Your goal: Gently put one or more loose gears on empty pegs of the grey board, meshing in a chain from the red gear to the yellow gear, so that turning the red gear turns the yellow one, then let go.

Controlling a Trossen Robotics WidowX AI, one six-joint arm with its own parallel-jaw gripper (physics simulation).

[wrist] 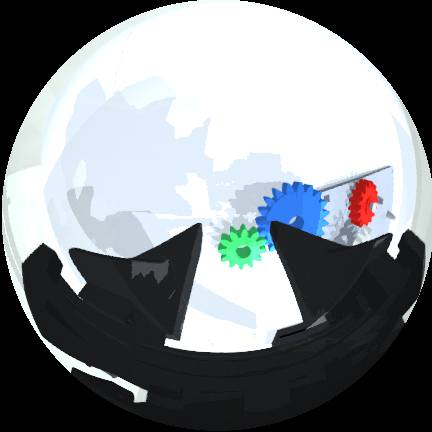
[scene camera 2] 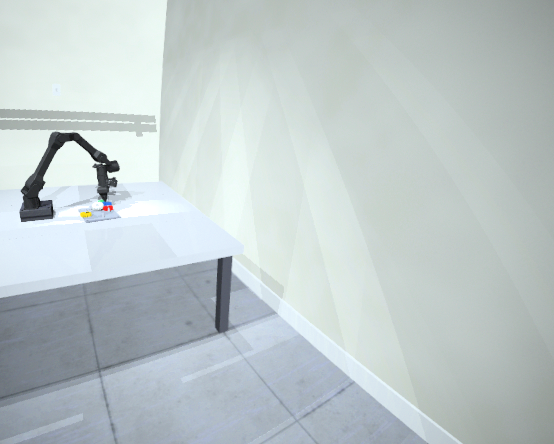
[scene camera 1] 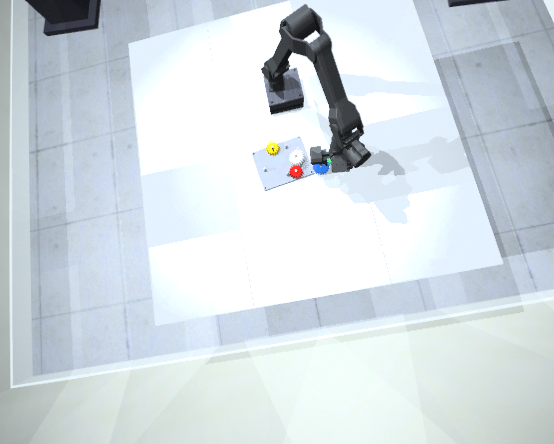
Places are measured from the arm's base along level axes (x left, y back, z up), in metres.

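Pixels of known places: gripper, fingertip midpoint: (wrist: 236, 227) (scene camera 2: 105, 200); arm's base, link origin: (scene camera 2: 32, 207) (scene camera 1: 276, 83).
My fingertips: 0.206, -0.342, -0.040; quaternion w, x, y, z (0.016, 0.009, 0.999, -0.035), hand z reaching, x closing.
Observation:
For each thing: its top centre in the pictures, then the offset to it from my fingertips, as dx, dy, dz. Level surfaces: height alone.
- small green gear, top centre: (wrist: 242, 251) (scene camera 1: 332, 159) -0.005, +0.023, +0.001
- larger blue gear, top centre: (wrist: 298, 225) (scene camera 1: 321, 165) -0.049, -0.001, +0.004
- red gear, top centre: (wrist: 370, 205) (scene camera 1: 296, 170) -0.148, -0.018, +0.009
- yellow gear, top centre: (scene camera 1: 272, 147) (scene camera 2: 85, 212) -0.238, +0.089, +0.010
- grey board, top centre: (wrist: 377, 242) (scene camera 1: 281, 159) (scene camera 2: 97, 208) -0.202, +0.033, +0.014
- white gear, top centre: (scene camera 1: 296, 155) (scene camera 2: 97, 202) -0.142, +0.036, +0.031
- bare peg, top centre: (scene camera 1: 285, 144) -0.182, +0.092, +0.013
- white table, surface height: dz -0.016
My gripper (scene camera 2: 104, 200) (wrist: 236, 227) is open and points down, with nothing held. In the wrist view, the small green gear (scene camera 1: 329, 161) (wrist: 230, 248) shows between and beyond the fingertips. The larger blue gear (scene camera 1: 321, 169) (wrist: 285, 207) lies beside the board's right corner, partly behind one finger; its teeth are close to the green gear's, but contact is unclear. The red gear (scene camera 1: 296, 172) (scene camera 2: 108, 209) (wrist: 359, 202) and yellow gear (scene camera 1: 272, 148) (scene camera 2: 86, 214) are on the grey board (scene camera 1: 277, 162) (scene camera 2: 100, 218) (wrist: 382, 181). The white gear (scene camera 1: 296, 156) (scene camera 2: 97, 205) is next to the red gear; whether they mesh is unclear.
One bare peg (scene camera 1: 286, 147) stands between the yellow and white gears, and another peg (scene camera 1: 265, 170) stands at the board's left. The arm's base (scene camera 1: 286, 92) (scene camera 2: 36, 210) stands behind the board on the white table (scene camera 1: 200, 280) (scene camera 2: 165, 240).

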